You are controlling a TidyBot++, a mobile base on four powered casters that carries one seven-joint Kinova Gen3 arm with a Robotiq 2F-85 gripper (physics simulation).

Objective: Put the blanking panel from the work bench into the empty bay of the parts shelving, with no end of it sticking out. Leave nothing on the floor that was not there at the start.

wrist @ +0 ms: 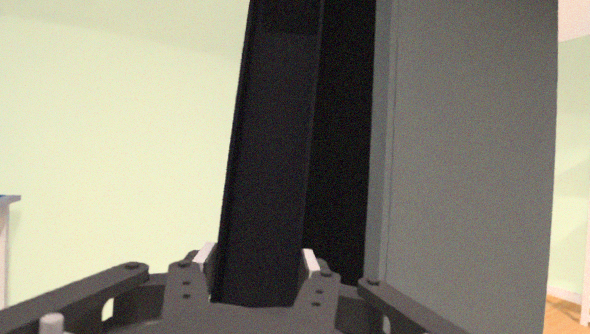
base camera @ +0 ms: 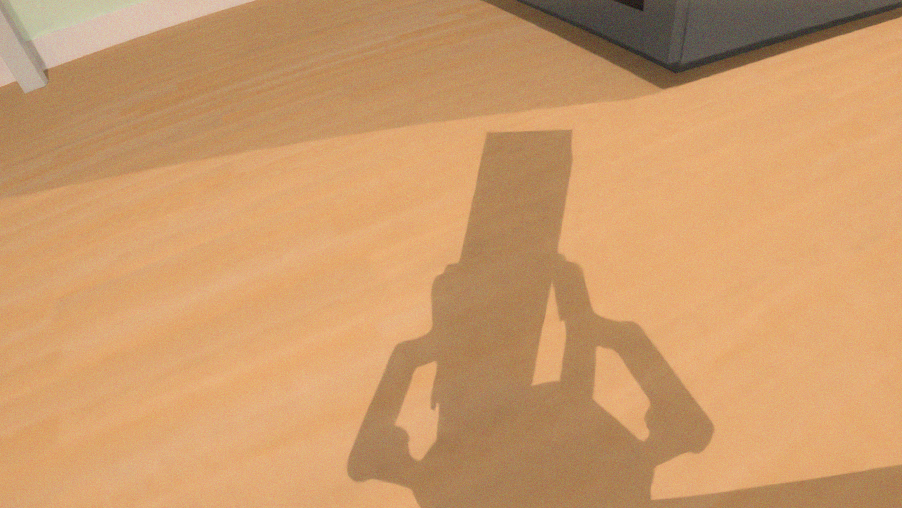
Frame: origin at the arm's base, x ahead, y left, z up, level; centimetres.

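Seen in the pictures: gripper, fingertip midpoint: (wrist: 258,262).
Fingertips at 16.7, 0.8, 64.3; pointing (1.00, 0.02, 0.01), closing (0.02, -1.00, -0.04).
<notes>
A point is followed by its place in that frame, as x, y, z.
The blanking panel (wrist: 275,150) @(17.5, 0.1, 70.7) is long and black. In the wrist view it rises from between the fingertips, leans slightly right and runs out of the top edge. My gripper (wrist: 258,262) @(16.7, 0.8, 64.3) is shut on its lower part. A tall grey unit (wrist: 470,150) @(91.7, -62.8, 78.2) (base camera: 782,31) @(86.7, -51.9, -34.5) with a dark front stands to the right of the panel in the wrist view and at the top right in the base view. The panel overlaps its dark front (wrist: 342,150) @(93.1, -20.7, 75.9) in the picture; I cannot tell the gap between them, nor which bay shows. The gripper itself does not show in the base view.
Shadows of the gripper and panel lie on the wooden floor (base camera: 189,302) @(42.7, 30.7, -39.7). A pale leg (base camera: 26,59) @(124.1, 111.3, -31.7) stands at the top left in the base view. At the wrist view's left edge is a table corner (wrist: 10,199) @(120.9, 105.8, 51.1) with a bit of blue. A pale post (wrist: 586,280) @(199.1, -239.0, -4.9) stands far right.
</notes>
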